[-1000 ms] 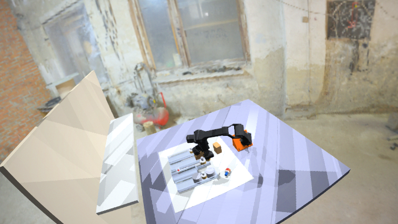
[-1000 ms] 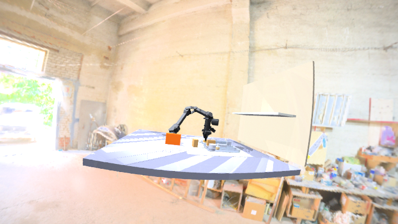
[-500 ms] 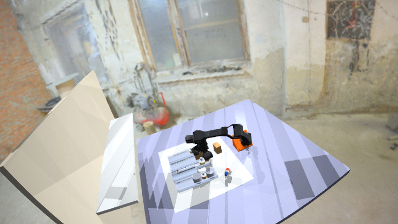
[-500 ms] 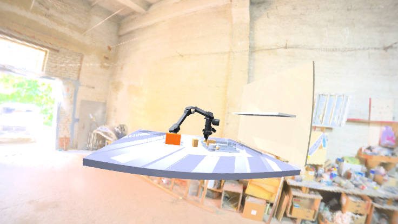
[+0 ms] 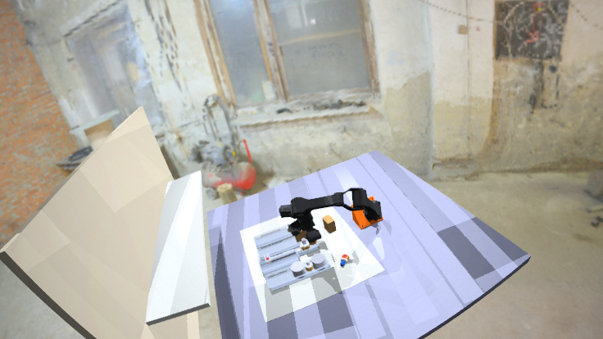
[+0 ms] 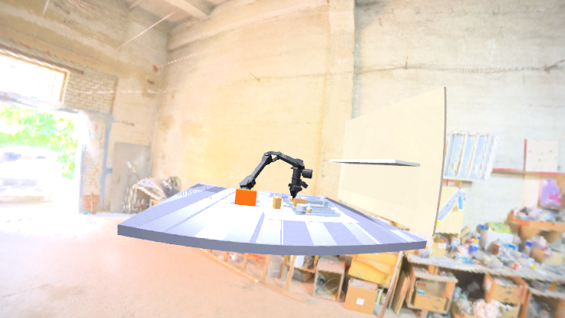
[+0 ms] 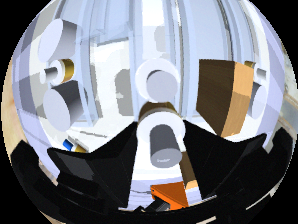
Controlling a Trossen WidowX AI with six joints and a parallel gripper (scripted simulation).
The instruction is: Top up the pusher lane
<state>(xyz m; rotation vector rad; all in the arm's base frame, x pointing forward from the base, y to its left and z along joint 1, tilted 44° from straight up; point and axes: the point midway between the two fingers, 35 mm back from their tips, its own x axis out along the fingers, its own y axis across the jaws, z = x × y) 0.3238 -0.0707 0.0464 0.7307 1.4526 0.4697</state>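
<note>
Now: gripper tip 13 cm past the tan box, 6 cm to the left of it and 2 cm above it. The rest, counted from my gripper tip: grey lane rack: 16 cm ahead, 4 cm below, 1 cm to the left.
</note>
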